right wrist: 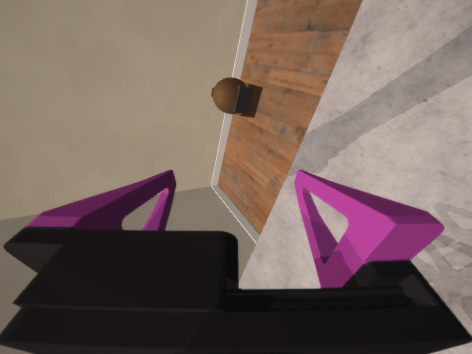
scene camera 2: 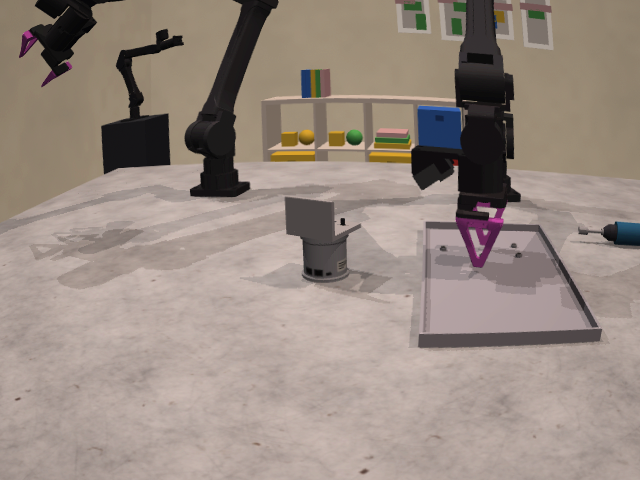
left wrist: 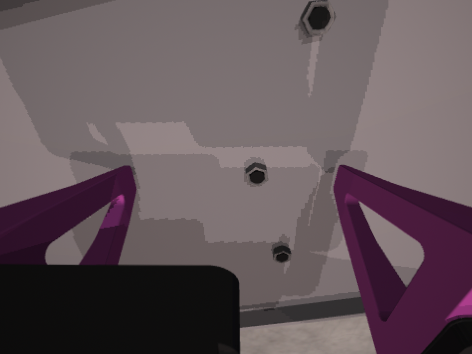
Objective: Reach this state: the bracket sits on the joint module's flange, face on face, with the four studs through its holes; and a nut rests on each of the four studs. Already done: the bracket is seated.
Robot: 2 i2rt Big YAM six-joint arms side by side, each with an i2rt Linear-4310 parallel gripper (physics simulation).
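Frame: origin at the left arm's base, x back, y left, z down, level; metres.
Where they show: left gripper, fingertip midpoint: (scene camera 2: 481,255) (left wrist: 234,176); right gripper, fingertip midpoint: (right wrist: 235,176) (scene camera 2: 31,71); right arm's base, link origin: (scene camera 2: 220,192).
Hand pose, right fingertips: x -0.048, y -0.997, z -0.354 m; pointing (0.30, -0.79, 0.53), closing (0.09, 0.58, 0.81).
Things, the pixels of their top centre, and the offset from my right fingertips. "spot": a spot on its surface instead.
- joint module, top centre: (scene camera 2: 323,220) dx -0.355, dy +0.623, dz +0.280 m
- dark stud, top centre: (scene camera 2: 342,218) dx -0.351, dy +0.647, dz +0.280 m
- tray, top centre: (left wrist: 140,232) (scene camera 2: 498,264) dx -0.400, dy +0.859, dz +0.338 m
- blue-bodied tool, surface spot: (scene camera 2: 626,233) spot: dx -0.324, dy +1.152, dz +0.328 m
In the scene view the grey L-shaped bracket (scene camera 2: 310,218) sits on the joint module (scene camera 2: 324,258), its upright plate facing the camera. One dark stud (scene camera 2: 342,221) shows above its flat plate; the upright plate hides most of the others. Three nuts lie apart in the tray (scene camera 2: 509,338) (left wrist: 305,309): one nut (scene camera 2: 443,248) at the left, two nuts (scene camera 2: 513,245) (scene camera 2: 518,255) at the right. My left gripper (scene camera 2: 480,254) (left wrist: 234,176) is open, pointing down above the tray; one nut (left wrist: 256,173) shows between its fingertips in the wrist view. My right gripper (scene camera 2: 32,70) (right wrist: 235,176) is open and empty.
A blue-bodied tool (scene camera 2: 626,233) lies right of the tray. The right arm's base (scene camera 2: 219,187) stands at the back left of the table. A shelf unit (scene camera 2: 367,99) stands behind the table. The tray's low walls surround the nuts.
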